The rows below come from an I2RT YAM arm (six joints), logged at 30 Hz.
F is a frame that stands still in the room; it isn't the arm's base.
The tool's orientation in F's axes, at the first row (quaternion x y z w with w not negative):
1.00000, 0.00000, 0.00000, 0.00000
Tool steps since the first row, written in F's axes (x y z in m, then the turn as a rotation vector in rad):
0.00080, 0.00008, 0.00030, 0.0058, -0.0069, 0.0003
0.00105, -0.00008, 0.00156, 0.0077, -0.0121, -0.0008
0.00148, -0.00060, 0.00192, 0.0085, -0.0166, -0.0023
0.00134, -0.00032, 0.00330, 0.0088, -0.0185, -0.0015
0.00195, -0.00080, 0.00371, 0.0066, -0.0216, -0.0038
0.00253, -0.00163, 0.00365, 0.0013, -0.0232, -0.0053
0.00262, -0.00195, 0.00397, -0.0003, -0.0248, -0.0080
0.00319, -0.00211, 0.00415, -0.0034, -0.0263, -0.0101
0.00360, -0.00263, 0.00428, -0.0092, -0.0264, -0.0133
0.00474, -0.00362, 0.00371, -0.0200, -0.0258, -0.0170
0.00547, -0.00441, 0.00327, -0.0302, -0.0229, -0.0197
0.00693, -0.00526, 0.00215, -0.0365, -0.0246, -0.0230
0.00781, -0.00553, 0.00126, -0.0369, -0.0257, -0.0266
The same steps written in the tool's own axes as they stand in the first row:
0.00080, -0.00008, -0.00030, 0.0058, 0.0069, -0.0003
0.00105, 0.00008, -0.00156, 0.0077, 0.0121, 0.0008
0.00148, 0.00060, -0.00192, 0.0085, 0.0166, 0.0023
0.00134, 0.00032, -0.00330, 0.0088, 0.0185, 0.0015
0.00195, 0.00080, -0.00371, 0.0066, 0.0216, 0.0038
0.00253, 0.00163, -0.00365, 0.0013, 0.0232, 0.0053
0.00262, 0.00195, -0.00397, -0.0003, 0.0248, 0.0080
0.00319, 0.00211, -0.00415, -0.0034, 0.0263, 0.0101
0.00360, 0.00263, -0.00428, -0.0092, 0.0264, 0.0133
0.00474, 0.00362, -0.00371, -0.0200, 0.0258, 0.0170
0.00547, 0.00441, -0.00327, -0.0302, 0.0229, 0.0197
0.00693, 0.00526, -0.00215, -0.0365, 0.0246, 0.0230
0.00781, 0.00553, -0.00126, -0.0369, 0.0257, 0.0266

